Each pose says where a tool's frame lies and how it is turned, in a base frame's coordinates. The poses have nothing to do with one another.
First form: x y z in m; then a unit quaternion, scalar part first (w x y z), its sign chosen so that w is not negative.
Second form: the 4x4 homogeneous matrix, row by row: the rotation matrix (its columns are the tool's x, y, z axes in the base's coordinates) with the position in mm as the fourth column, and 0 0 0 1 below. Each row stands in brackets. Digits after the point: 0 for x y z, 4 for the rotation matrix.
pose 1, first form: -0.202 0.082 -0.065 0.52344 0.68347 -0.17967 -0.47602
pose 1, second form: [[0.4822 0.2527 -0.8388 -202], [-0.7439 -0.3875 -0.5445 82], [-0.4626 0.8866 0.0012 -65], [0 0 0 1]]
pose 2, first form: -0.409 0.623 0.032 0.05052 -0.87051 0.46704 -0.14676
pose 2, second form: [[0.5207 -0.7983 0.3027 -409], [-0.8280 -0.5586 -0.0491 623], [0.2083 -0.2250 -0.9518 32], [0 0 0 1]]
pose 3, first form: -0.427 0.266 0.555 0.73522 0.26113 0.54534 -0.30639
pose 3, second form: [[0.2175 0.7353 0.6419 -427], [-0.1657 0.6759 -0.7181 266], [-0.9619 0.0498 0.2688 555], [0 0 0 1]]
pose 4, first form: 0.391 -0.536 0.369 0.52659 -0.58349 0.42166 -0.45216
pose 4, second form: [[0.2355 -0.0159 0.9717 391], [-0.9683 -0.0898 0.2332 -536], [0.0836 -0.9958 -0.0365 369], [0 0 0 1]]
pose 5, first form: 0.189 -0.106 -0.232 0.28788 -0.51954 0.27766 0.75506
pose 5, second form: [[-0.2944 -0.7232 -0.6247 189], [0.1462 -0.6801 0.7184 -106], [-0.9444 0.1202 0.3060 -232], [0 0 0 1]]
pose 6, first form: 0.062 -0.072 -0.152 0.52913 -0.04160 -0.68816 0.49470
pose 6, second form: [[-0.4366 -0.4663 -0.7694 62], [0.5808 0.5071 -0.6368 -72], [0.6871 -0.7249 0.0494 -152], [0 0 0 1]]
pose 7, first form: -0.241 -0.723 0.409 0.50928 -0.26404 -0.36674 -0.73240
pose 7, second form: [[-0.3418 0.9397 0.0132 -241], [-0.5523 -0.2123 0.8061 -723], [0.7603 0.2683 0.5916 409], [0 0 0 1]]
